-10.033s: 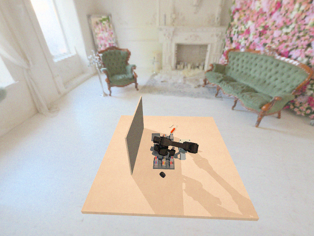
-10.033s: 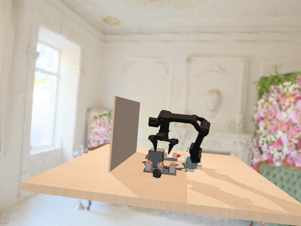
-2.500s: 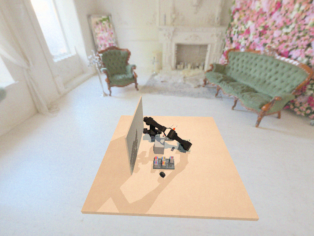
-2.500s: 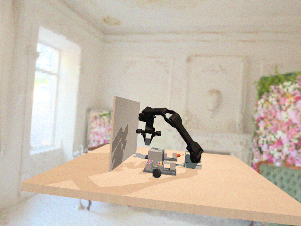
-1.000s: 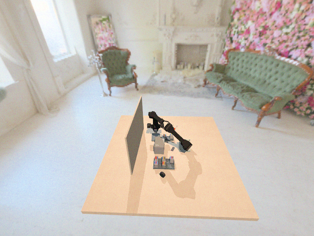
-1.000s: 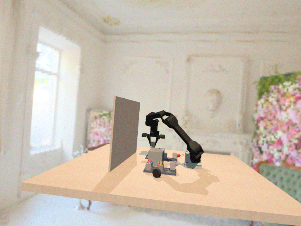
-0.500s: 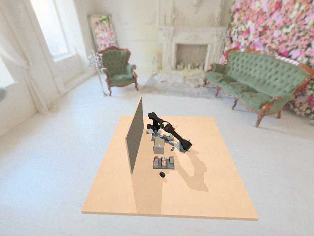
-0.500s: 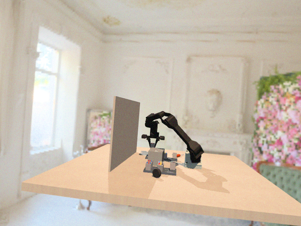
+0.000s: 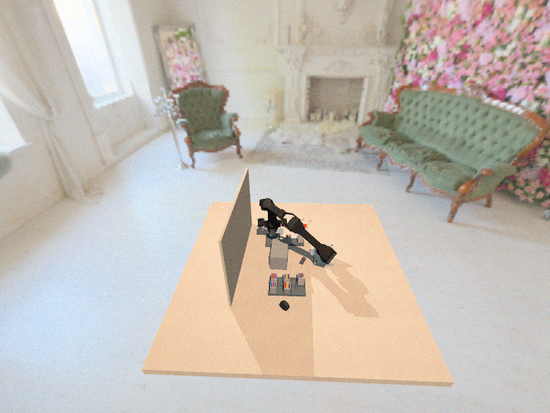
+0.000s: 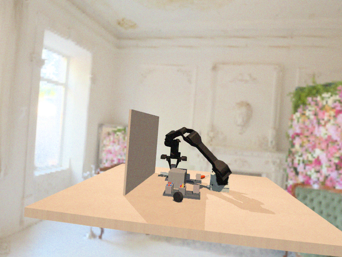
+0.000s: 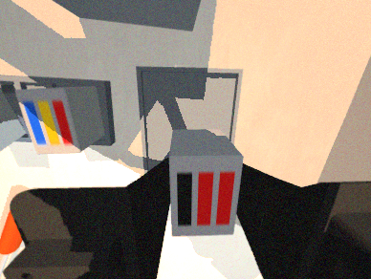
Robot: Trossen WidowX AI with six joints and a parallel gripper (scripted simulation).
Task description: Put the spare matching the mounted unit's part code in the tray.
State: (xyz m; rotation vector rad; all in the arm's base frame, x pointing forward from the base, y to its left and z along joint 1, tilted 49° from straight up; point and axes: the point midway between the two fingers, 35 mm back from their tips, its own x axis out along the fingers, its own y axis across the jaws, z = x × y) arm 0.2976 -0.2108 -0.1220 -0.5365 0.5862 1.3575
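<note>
My gripper tip is now 70 mm above the grey tray. From my gripper tip the other things lie so: grey spare block (20 mm above); then mounted unit (30 mm behind, 190 mm to the left, 20 mm below); then grey panel (200 mm ahead, 140 mm to the left, 160 mm above).
</note>
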